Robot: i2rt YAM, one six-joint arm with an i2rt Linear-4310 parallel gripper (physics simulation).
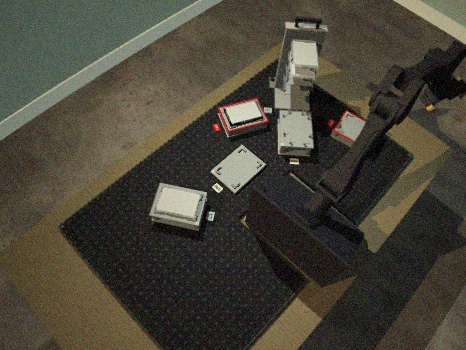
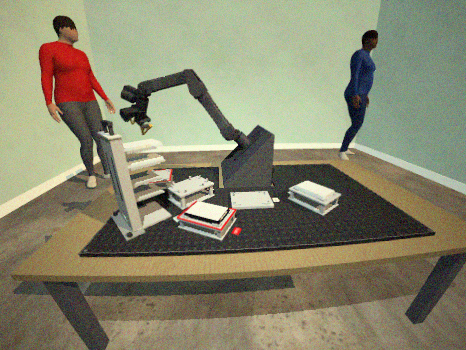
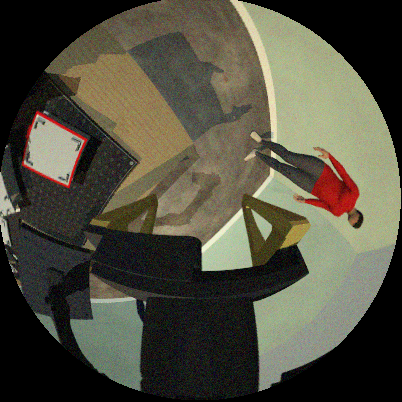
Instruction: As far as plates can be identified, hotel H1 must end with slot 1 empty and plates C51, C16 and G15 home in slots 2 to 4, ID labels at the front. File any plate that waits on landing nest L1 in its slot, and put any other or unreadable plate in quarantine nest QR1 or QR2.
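Places are measured from the arm's base along level axes (x right, y ahead, z up), in centimetres.
Pixels of known places: gripper, between the fingertips: (image 1: pixel 446 105) (image 2: pixel 138 129) (image 3: pixel 199 198); arm's base, origin of its link: (image 1: pixel 311 214) (image 2: pixel 247 145).
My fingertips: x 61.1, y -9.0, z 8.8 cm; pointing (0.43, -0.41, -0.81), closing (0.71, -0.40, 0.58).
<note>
For each thing: its top centre in the pictures, then the offset to it from my fingertips.
- second red-rimmed nest, centre of its top: (image 3: pixel 47 151) (image 1: pixel 358 129) (image 2: pixel 158 174) dx -15.0, dy +19.4, dz -19.9 cm
- white plate, centre of its top: (image 1: pixel 178 201) (image 2: pixel 315 188) dx -84.1, dy +43.2, dz -18.1 cm
- raised white nest, centre of its top: (image 1: pixel 297 125) (image 2: pixel 189 181) dx -33.5, dy +35.6, dz -16.9 cm
My gripper (image 1: pixel 444 94) (image 2: pixel 140 126) (image 3: pixel 199 198) is open, in the air above and behind the hotel. The hotel (image 1: pixel 290 37) (image 2: pixel 116 175) holds white plates on its upper two shelves; the lower shelves look bare. A plate (image 1: pixel 243 112) (image 2: pixel 207 211), white over black, sits on a red-rimmed nest beside the hotel. A second red-rimmed nest (image 1: pixel 348 125) (image 3: pixel 54 150) is bare. A white plate (image 1: pixel 176 201) (image 2: pixel 313 190) lies on a nest at the far side from the hotel. ID labels and nest tags are too small to read.
A raised white nest (image 1: pixel 296 129) (image 2: pixel 191 186) with small pins stands by the hotel. A low white stand (image 1: pixel 238 168) (image 2: pixel 251 199) with corner brackets lies in the middle. The dark arm base (image 2: pixel 250 160) is behind it. People in red (image 2: pixel 70 75) (image 3: pixel 335 185) and blue (image 2: pixel 357 85) stand beyond the table.
</note>
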